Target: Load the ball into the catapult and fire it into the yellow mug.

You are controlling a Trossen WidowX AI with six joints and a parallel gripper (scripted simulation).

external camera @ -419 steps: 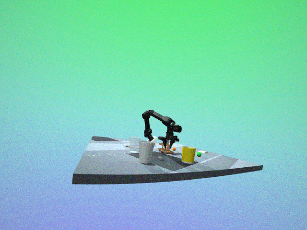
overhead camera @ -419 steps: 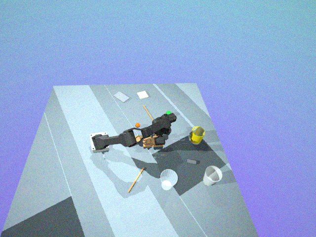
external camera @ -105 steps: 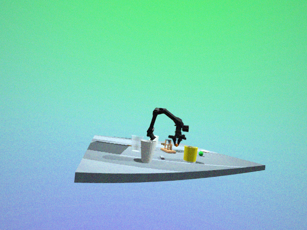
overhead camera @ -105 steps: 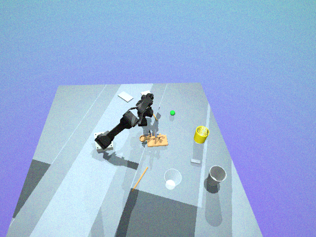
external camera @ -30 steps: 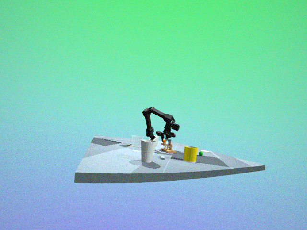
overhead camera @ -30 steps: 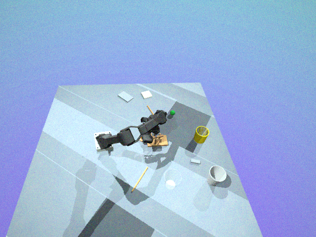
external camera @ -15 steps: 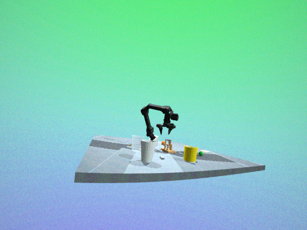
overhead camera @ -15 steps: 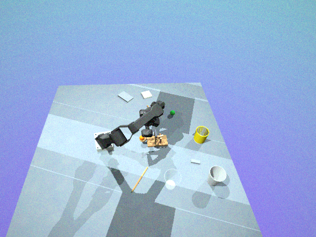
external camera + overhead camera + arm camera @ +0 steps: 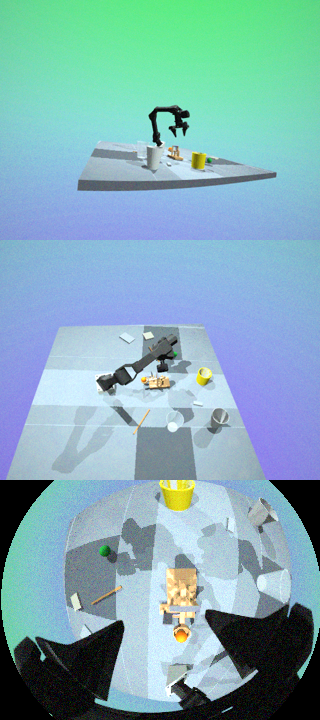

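Right now my gripper tip is 11 cm past the orange ball, 3 cm to the left of it and 13 cm above it. Round my gripper tip: green ball: 16 cm ahead, 22 cm to the left, 17 cm below; then yellow mug: 31 cm ahead, 4 cm to the right, 16 cm below; then wooden catapult: 4 cm behind, 1 cm to the right, 14 cm below.
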